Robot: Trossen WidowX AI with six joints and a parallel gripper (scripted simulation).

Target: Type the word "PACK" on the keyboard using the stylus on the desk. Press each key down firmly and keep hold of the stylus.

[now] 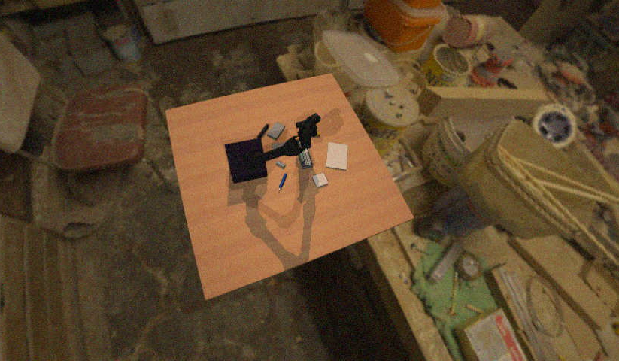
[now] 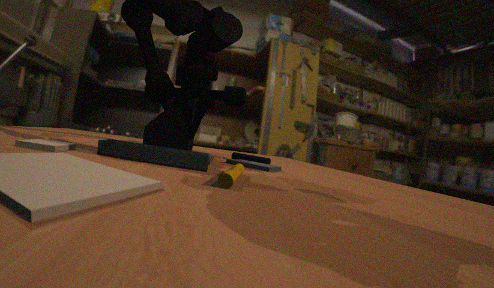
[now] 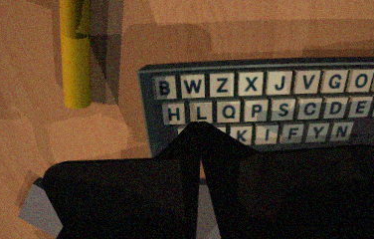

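Now: gripper tip 10 mm past the key, 160 mm to the left of it and 40 mm above it. The rest, counted from my gripper tip: yellow cylinder 90 mm ahead, 70 mm to the left, 40 mm below; then grey slab 120 mm behind, 170 mm to the left, 50 mm below; then white slab 190 mm ahead, 160 mm to the right, 50 mm below.
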